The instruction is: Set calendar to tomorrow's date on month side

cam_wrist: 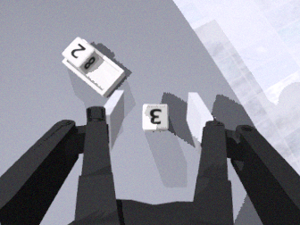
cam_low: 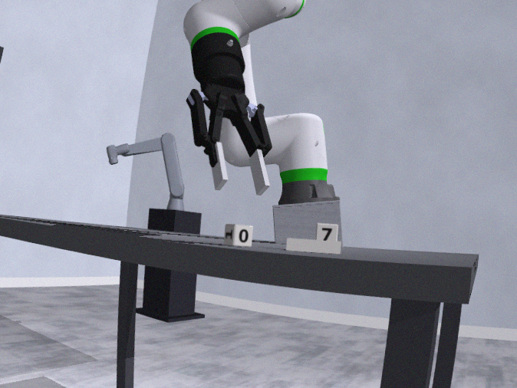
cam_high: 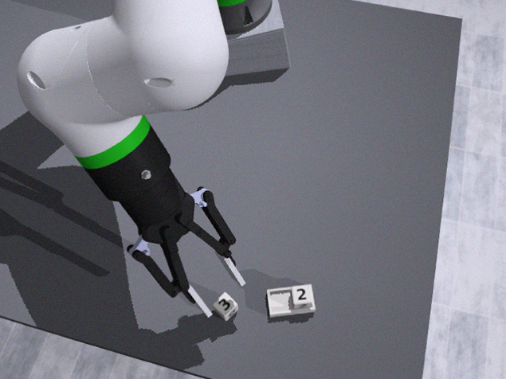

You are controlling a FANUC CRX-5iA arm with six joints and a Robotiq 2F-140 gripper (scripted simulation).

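My gripper is now 90 mm above the cube, 10 mm to the right of it and 10 mm short of it. Round my hand: tray: 110 mm to the left, 100 mm below, 40 mm behind.
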